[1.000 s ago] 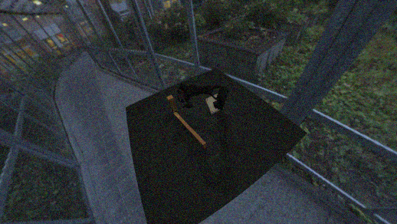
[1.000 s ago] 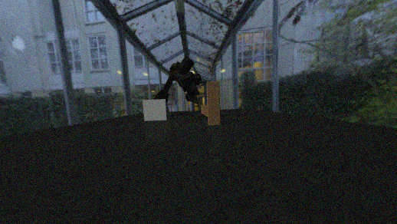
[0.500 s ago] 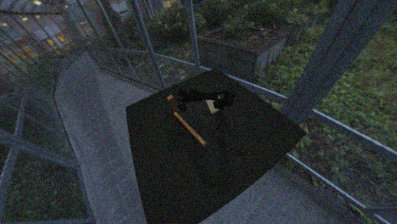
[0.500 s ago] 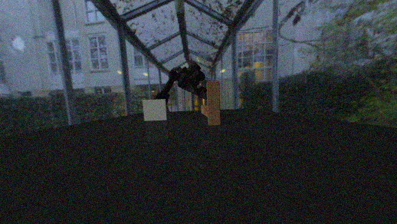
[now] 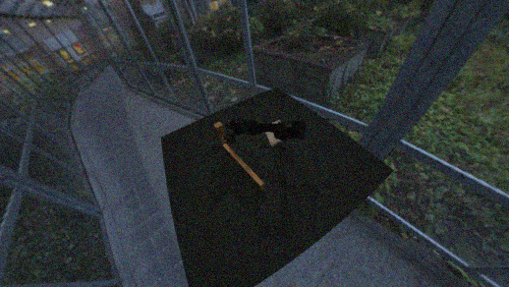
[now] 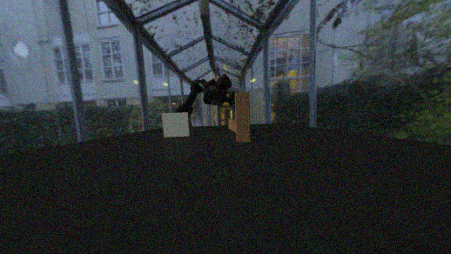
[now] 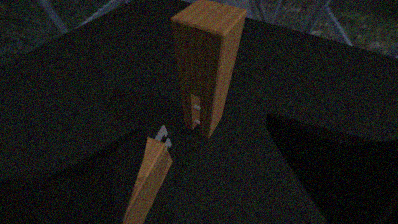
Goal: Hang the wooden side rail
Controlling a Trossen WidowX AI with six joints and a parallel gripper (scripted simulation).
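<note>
Right now my gripper tip is 40 mm short of the headboard post, 70 mm to the left of it and 60 mm above it.
</note>
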